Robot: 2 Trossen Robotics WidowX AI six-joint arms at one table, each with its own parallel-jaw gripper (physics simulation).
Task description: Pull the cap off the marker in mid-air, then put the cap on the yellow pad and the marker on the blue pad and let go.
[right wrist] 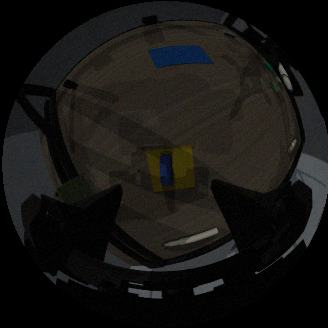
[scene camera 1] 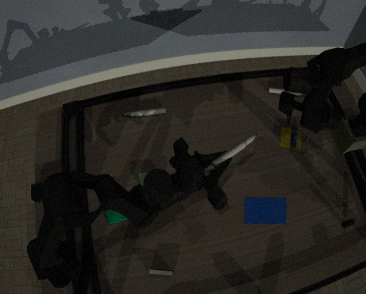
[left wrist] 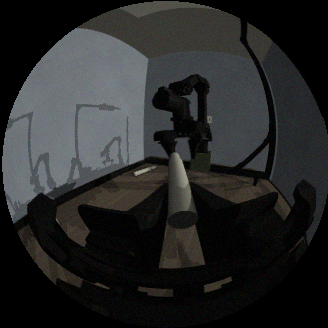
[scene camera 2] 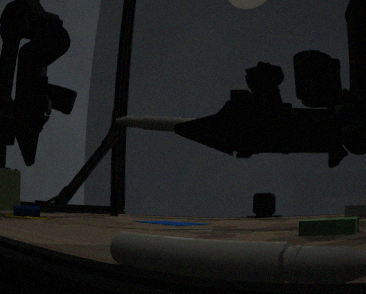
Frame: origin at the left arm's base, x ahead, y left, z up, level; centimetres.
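Seen in the pictures: left gripper, between the fingertips: (scene camera 1: 229, 155) (left wrist: 177, 186) (scene camera 2: 176, 130); right gripper, between the fingertips: (right wrist: 166, 187) (scene camera 1: 301, 127) (left wrist: 183, 160) (scene camera 2: 29, 165); left arm's base, origin of its link: (scene camera 1: 55, 263); right arm's base, origin of its link: (scene camera 1: 357, 127) (left wrist: 201, 151).
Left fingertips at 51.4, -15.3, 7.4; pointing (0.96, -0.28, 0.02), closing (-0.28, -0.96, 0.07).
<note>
Pixels of each thing's top centre, then the offset from my left fingertips to it, as dx, dy, dz.
- uncapped white marker, centre of its top: (left wrist: 176, 159) (scene camera 2: 160, 114) (scene camera 1: 237, 146) +2.1, -0.5, +2.1
- blue cap, centre of its top: (right wrist: 165, 171) (scene camera 2: 26, 205) (scene camera 1: 295, 137) +24.2, -11.2, -10.9
- yellow pad, centre of its top: (scene camera 2: 25, 216) (right wrist: 171, 169) (scene camera 1: 291, 138) +24.1, -10.2, -12.7
- blue pad, centre of its top: (scene camera 2: 171, 222) (right wrist: 180, 53) (scene camera 1: 266, 210) -0.6, -16.6, -12.7
- dark-tipped marker, centre of its top: (scene camera 2: 238, 241) (scene camera 1: 143, 111) -0.2, +31.1, -10.9
- green block, centre of its top: (scene camera 2: 330, 218) -14.3, +14.2, -11.3
- pale block, centre of its top: (scene camera 2: 360, 204) (scene camera 1: 160, 272) -32.2, -5.9, -10.6
The uncapped white marker (scene camera 1: 237, 149) (scene camera 2: 150, 123) (left wrist: 179, 187) is held in the air, its bare tip pointing away from my left gripper (scene camera 1: 215, 162) (scene camera 2: 178, 128). The left gripper is shut on its rear part. The blue cap (scene camera 1: 294, 138) (scene camera 2: 27, 210) (right wrist: 166, 170) lies on its side on the yellow pad (scene camera 1: 285, 135) (right wrist: 185, 160). My right gripper (right wrist: 166, 187) is open and empty above the cap; it also shows in the left wrist view (left wrist: 183, 154), behind the marker tip. The blue pad (scene camera 1: 265, 210) (scene camera 2: 172, 223) (right wrist: 180, 56) bears nothing.
A dark-tipped marker (scene camera 1: 145, 113) lies at the upper left, another white marker (left wrist: 145, 171) (right wrist: 192, 237) near the far edge. An olive box (scene camera 1: 351, 142) (scene camera 2: 9, 189) (right wrist: 75, 190) stands beside the yellow pad. A green block (scene camera 2: 328, 226) and a pale block (scene camera 1: 161, 272) also lie on the table.
</note>
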